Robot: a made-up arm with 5 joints.
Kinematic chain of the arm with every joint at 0, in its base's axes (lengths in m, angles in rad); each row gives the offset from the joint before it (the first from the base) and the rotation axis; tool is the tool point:
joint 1: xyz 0 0 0.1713 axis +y
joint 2: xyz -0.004 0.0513 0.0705 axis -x
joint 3: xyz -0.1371 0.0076 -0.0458 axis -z
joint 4: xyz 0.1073 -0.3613 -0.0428 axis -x
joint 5: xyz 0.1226 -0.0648 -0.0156 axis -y
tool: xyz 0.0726 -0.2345 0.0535
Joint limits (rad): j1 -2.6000..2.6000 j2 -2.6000..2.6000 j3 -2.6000..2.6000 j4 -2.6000..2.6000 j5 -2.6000..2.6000
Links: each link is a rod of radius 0.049 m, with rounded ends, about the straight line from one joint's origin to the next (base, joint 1, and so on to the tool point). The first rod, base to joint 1, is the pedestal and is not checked.
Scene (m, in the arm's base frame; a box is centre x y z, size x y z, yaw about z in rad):
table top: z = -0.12
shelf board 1: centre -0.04 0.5 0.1 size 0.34 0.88 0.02 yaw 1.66
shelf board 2: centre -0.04 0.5 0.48 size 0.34 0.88 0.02 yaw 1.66
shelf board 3: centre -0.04 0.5 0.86 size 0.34 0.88 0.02 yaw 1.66
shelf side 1: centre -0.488 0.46 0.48 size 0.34 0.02 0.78 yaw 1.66
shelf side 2: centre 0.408 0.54 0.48 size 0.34 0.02 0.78 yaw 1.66
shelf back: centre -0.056 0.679 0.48 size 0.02 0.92 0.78 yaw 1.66
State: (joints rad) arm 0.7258 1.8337 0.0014 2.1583 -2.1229
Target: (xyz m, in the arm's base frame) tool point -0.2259 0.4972 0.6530
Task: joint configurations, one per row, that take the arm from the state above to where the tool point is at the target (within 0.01 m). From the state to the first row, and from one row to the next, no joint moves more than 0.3 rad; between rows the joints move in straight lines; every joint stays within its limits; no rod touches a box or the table.
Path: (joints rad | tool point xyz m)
1: 0.4551 1.5953 0.0699 2.2319 -2.0970 | 0.2186 0.2701 0.4365
2: 0.1844 1.3569 0.1384 2.3055 -2.0712 | 0.1324 0.1949 0.5228
3: -0.0862 1.1184 0.2070 2.3792 -2.0453 | 0.0201 0.1141 0.5591
4: -0.3569 0.8800 0.2755 2.4528 -2.0195 | -0.0920 0.0333 0.5405
5: -0.6276 0.6416 0.3440 2.5264 -1.9936 | -0.1789 -0.0421 0.4752
6: -0.8983 0.4032 0.4125 2.6000 -1.9678 | -0.2231 -0.1070 0.3817
7: -0.7099 0.6938 0.4711 2.3966 -1.9939 | -0.2756 -0.0528 0.4684
8: -0.5214 0.9845 0.5296 2.1931 -2.0200 | -0.2970 0.0363 0.5569
9: -0.3330 1.2752 0.5882 1.9897 -2.0462 | -0.2889 0.1503 0.6278
10: -0.1446 1.5658 0.6467 1.7862 -2.0723 | -0.2632 0.2752 0.6675
11: 0.0438 1.8565 0.7052 1.5828 -2.0985 | -0.2370 0.3956 0.6729
12: 0.2322 2.1472 0.7638 1.3793 -2.1246 | -0.2259 0.4972 0.6530

